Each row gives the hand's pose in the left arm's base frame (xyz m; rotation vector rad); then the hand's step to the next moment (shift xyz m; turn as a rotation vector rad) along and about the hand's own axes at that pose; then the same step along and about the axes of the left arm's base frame.
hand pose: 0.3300 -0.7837 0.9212 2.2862 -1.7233 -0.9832
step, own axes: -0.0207 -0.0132 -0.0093 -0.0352 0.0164 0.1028
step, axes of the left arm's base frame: 0.0130 0.0205 0.0101 -0.0755 0.0548 -0.0581
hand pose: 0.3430 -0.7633 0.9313 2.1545 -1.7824 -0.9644
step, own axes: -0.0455 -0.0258 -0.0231 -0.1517 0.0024 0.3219
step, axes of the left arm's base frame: 0.0312 0.0432 0.0208 -0.1995 0.2230 -0.1926
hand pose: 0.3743 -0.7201 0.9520 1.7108 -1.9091 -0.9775
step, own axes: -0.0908 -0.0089 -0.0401 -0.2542 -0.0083 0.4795
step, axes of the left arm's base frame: 0.0500 0.0788 0.0351 -0.2839 0.3596 -0.2910
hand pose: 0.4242 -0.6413 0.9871 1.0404 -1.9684 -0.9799
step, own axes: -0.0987 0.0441 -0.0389 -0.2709 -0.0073 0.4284
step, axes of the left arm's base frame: 0.0602 0.0918 0.0339 -0.2346 0.3594 -0.2697
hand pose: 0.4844 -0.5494 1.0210 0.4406 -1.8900 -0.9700
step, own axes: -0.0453 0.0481 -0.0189 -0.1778 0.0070 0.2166
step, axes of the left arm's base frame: 0.0434 0.0509 0.0159 -0.0972 0.2148 -0.1516
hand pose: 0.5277 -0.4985 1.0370 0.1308 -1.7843 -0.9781
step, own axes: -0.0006 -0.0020 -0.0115 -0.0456 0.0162 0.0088
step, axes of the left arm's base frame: 0.0091 -0.0074 -0.0004 0.0187 0.0388 -0.0238
